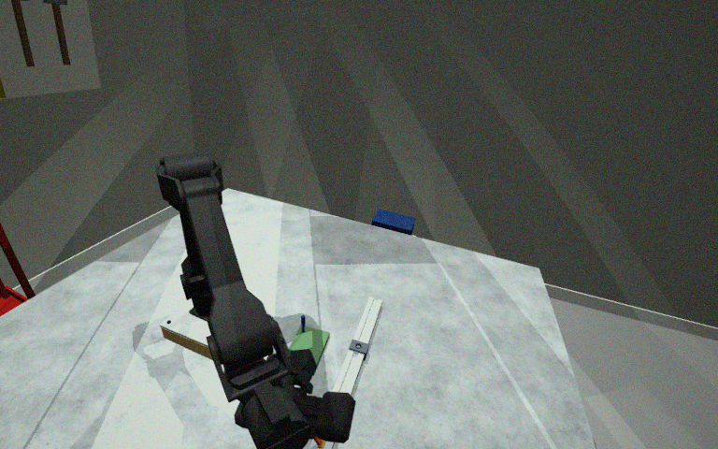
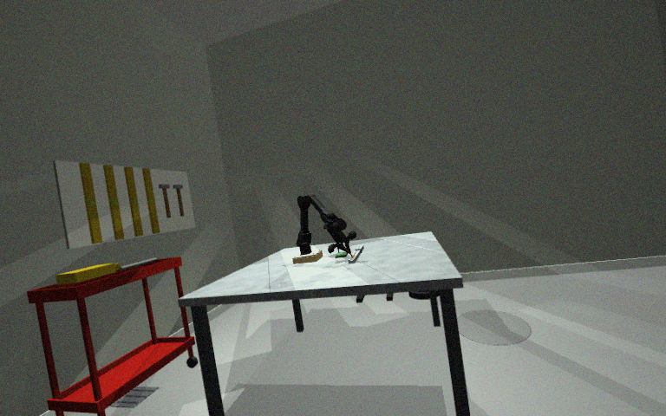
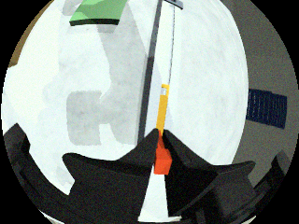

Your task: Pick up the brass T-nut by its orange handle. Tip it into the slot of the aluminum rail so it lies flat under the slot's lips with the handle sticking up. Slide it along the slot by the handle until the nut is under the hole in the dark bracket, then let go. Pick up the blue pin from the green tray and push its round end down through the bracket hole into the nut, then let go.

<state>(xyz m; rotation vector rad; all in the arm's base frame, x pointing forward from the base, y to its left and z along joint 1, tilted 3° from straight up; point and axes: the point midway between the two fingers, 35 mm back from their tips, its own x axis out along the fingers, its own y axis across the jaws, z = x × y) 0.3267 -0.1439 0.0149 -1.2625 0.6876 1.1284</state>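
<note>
The brass T-nut lies 2 cm to the left of my gripper tip. The rest, counted from my gripper tip: aluminum rail 19 cm to the left, 3 cm below; then blue pin 20 cm to the left, 13 cm behind, 2 cm below; then green tray 19 cm to the left, 12 cm behind, 4 cm below.
</note>
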